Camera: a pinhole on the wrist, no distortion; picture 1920 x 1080 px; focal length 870.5 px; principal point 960.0 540.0 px. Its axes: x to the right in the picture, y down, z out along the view. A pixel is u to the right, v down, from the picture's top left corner.
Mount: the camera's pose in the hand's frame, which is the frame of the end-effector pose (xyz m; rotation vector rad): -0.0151 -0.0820 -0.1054 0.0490 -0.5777 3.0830
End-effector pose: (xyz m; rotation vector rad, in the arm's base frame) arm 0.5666 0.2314 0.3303 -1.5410 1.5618 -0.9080
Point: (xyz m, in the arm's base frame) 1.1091 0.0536 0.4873
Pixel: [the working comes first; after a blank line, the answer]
In the camera's frame: -0.1741 0.1081 0.5930

704.5 698.7
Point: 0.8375 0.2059 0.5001
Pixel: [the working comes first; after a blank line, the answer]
In the camera's frame: -0.0281 0.0861 0.3185

883.1 775.3
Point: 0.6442 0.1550 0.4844
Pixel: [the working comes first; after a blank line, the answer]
In the camera's frame: -0.0839 0.0488 0.1296

396.2 867.9
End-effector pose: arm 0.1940 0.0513 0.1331 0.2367 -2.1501 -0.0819
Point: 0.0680 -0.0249 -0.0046
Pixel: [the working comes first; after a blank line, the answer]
In the camera's frame: 0.0230 -0.1084 0.2674

1035.0 187.0
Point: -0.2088 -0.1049 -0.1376
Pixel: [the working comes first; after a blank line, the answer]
In the camera's frame: -0.0244 -0.1640 0.5763

923.2 292.3
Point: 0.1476 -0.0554 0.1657
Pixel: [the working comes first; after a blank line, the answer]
In the camera's frame: -0.0841 -0.0372 0.1270

383.5 285.1
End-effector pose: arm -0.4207 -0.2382 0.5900 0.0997 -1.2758 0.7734
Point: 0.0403 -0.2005 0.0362
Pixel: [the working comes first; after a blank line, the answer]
In the camera's frame: 0.4045 0.1391 -0.4628

behind the camera
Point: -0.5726 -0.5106 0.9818
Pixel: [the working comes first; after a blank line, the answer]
In the camera's frame: -0.2070 -0.0201 0.5203

613.6 506.4
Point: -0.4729 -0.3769 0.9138
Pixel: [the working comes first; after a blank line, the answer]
In the camera's frame: -0.2222 -0.0219 0.3409

392.5 484.2
